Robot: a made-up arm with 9 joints. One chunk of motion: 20 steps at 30 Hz.
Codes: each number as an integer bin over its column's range. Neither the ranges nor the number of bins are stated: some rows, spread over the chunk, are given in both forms.
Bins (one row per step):
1: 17 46 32 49 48 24 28 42 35
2: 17 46 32 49 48 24 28 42 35
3: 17 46 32 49 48 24 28 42 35
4: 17 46 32 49 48 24 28 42 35
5: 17 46 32 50 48 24 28 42 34
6: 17 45 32 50 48 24 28 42 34
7: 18 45 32 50 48 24 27 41 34
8: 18 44 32 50 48 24 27 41 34
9: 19 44 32 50 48 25 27 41 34
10: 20 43 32 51 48 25 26 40 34
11: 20 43 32 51 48 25 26 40 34
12: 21 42 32 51 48 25 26 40 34
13: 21 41 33 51 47 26 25 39 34
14: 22 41 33 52 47 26 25 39 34
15: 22 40 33 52 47 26 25 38 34
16: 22 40 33 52 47 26 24 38 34
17: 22 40 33 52 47 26 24 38 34
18: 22 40 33 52 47 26 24 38 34
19: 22 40 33 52 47 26 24 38 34
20: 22 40 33 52 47 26 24 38 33
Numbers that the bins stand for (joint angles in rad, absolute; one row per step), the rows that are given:
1: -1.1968 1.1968 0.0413 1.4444 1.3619 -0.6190 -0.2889 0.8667 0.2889
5: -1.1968 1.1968 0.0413 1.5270 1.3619 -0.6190 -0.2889 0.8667 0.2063
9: -1.0317 1.0317 0.0413 1.5270 1.3619 -0.5365 -0.3714 0.7841 0.2063
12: -0.8667 0.8667 0.0413 1.6095 1.3619 -0.5365 -0.4540 0.7016 0.2063
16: -0.7841 0.7016 0.1238 1.6921 1.2794 -0.4540 -0.6190 0.5365 0.2063
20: -0.7841 0.7016 0.1238 1.6921 1.2794 -0.4540 -0.6190 0.5365 0.1238
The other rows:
2: -1.1968 1.1968 0.0413 1.4444 1.3619 -0.6190 -0.2889 0.8667 0.2889
3: -1.1968 1.1968 0.0413 1.4444 1.3619 -0.6190 -0.2889 0.8667 0.2889
4: -1.1968 1.1968 0.0413 1.4444 1.3619 -0.6190 -0.2889 0.8667 0.2889
6: -1.1968 1.1143 0.0413 1.5270 1.3619 -0.6190 -0.2889 0.8667 0.2063
7: -1.1143 1.1143 0.0413 1.5270 1.3619 -0.6190 -0.3714 0.7841 0.2063
8: -1.1143 1.0317 0.0413 1.5270 1.3619 -0.6190 -0.3714 0.7841 0.2063
10: -0.9492 0.9492 0.0413 1.6095 1.3619 -0.5365 -0.4540 0.7016 0.2063
11: -0.9492 0.9492 0.0413 1.6095 1.3619 -0.5365 -0.4540 0.7016 0.2063
13: -0.8667 0.7841 0.1238 1.6095 1.2794 -0.4540 -0.5365 0.6190 0.2063
14: -0.7841 0.7841 0.1238 1.6921 1.2794 -0.4540 -0.5365 0.6190 0.2063
15: -0.7841 0.7016 0.1238 1.6921 1.2794 -0.4540 -0.5365 0.5365 0.2063
17: -0.7841 0.7016 0.1238 1.6921 1.2794 -0.4540 -0.6190 0.5365 0.2063
18: -0.7841 0.7016 0.1238 1.6921 1.2794 -0.4540 -0.6190 0.5365 0.2063
19: -0.7841 0.7016 0.1238 1.6921 1.2794 -0.4540 -0.6190 0.5365 0.2063

